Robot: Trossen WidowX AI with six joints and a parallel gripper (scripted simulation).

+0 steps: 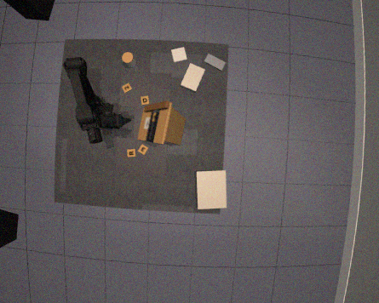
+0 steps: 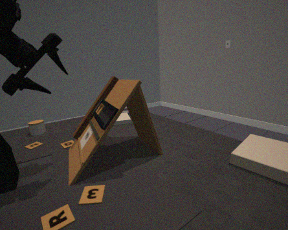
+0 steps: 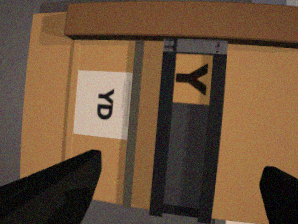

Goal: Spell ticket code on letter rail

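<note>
The letter tile d is 27 cm below my gripper tip, 20 cm to the left of it and 2 cm behind it. Also, from my gripper tip: white ticket 18 cm below, 6 cm ahead, 2 cm to the left; small round pot 47 cm to the left, 24 cm below, 19 cm behind; letter tile 27 cm below, 16 cm to the right, 3 cm ahead.
</note>
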